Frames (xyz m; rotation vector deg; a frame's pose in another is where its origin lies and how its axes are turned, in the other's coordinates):
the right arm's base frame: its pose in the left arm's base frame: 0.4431 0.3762 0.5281 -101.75 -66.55 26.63
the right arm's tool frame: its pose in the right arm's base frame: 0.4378 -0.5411 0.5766 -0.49 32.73 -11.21
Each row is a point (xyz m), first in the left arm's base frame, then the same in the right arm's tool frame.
Working: the left arm's base frame: its pose in the right arm's tool frame: -0.9267 0.6144 -0.7650 93.28 52.10 9.27

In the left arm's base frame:
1: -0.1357 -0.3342 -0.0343
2: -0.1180 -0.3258 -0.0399
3: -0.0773 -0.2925 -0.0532
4: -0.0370 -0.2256 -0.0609
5: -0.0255 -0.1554 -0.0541
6: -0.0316 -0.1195 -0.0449
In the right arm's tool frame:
1: -1.1943 0.5523 -1.0012
2: -1.1815 0.5679 -0.9987
3: -1.1456 0.6042 -0.9803
4: -1.0912 0.6362 -0.9336
5: -1.0468 0.6389 -0.8777
6: -1.0292 0.6282 -0.8463

